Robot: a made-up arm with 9 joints.
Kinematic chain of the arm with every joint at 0, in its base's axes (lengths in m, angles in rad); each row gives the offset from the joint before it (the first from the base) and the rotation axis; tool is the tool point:
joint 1: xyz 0 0 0.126 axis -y
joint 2: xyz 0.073 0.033 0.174 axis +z
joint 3: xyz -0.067 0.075 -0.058 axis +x
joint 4: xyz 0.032 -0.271 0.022 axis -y
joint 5: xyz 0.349 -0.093 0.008 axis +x
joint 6: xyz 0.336 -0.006 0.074 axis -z
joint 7: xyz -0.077 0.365 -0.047 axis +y
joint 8: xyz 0 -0.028 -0.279 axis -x
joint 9: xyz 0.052 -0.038 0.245 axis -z
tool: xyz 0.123 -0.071 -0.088
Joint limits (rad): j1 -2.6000..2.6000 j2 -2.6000..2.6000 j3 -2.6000..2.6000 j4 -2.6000..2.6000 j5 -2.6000..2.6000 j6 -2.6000..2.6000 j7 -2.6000..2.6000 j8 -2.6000..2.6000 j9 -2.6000..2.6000
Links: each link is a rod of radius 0.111 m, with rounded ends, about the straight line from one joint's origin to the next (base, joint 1, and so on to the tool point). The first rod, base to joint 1, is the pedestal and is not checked.
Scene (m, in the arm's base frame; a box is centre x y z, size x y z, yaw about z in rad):
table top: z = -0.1
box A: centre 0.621 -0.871 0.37 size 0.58 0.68 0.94 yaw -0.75
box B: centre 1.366 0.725 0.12 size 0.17 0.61 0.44 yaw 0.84
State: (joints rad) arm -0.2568 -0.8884 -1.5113 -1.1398 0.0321 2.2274 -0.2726 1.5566 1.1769
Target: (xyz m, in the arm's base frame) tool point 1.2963 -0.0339 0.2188
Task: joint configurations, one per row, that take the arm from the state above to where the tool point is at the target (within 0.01 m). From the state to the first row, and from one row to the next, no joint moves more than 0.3 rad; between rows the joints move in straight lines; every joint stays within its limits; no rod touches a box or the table.
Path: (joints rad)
1: -0.1572 -0.7455 -1.6389 -1.1669 0.0977 2.3019 -0.5492 1.5662 1.1331
2: -0.0577 -0.6027 -1.7664 -1.1940 0.1634 2.3764 -0.8259 1.5758 1.0893
3: 0.0419 -0.4598 -1.8940 -1.2210 0.2290 2.4510 -1.1025 1.5854 1.0455
4: 0.1415 -0.3169 -2.0215 -1.2481 0.2947 2.5255 -1.3791 1.5949 1.0017
5: 0.2410 -0.1740 -2.1491 -1.2752 0.3603 2.6000 -1.6558 1.6045 0.9579
6: 0.1133 -0.1098 -2.1156 -1.1674 0.3404 2.5578 -1.3928 1.5012 0.9698
7: -0.0145 -0.0456 -2.0821 -1.0597 0.3205 2.5156 -1.1297 1.3979 0.9817
8: -0.1422 0.0187 -2.0486 -0.9519 0.3006 2.4734 -0.8667 1.2946 0.9936
9: -0.2700 0.0829 -2.0151 -0.8442 0.2807 2.4312 -0.6037 1.1913 1.0055
10: -0.3977 0.1472 -1.9817 -0.7364 0.2608 2.3891 -0.3407 1.0880 1.0174
11: -0.5478 -0.0458 -2.0341 -0.5966 0.0179 2.4479 -0.3463 1.1995 1.0358
12: -0.6978 -0.2387 -2.0866 -0.4568 -0.2251 2.5067 -0.3520 1.3111 1.0543

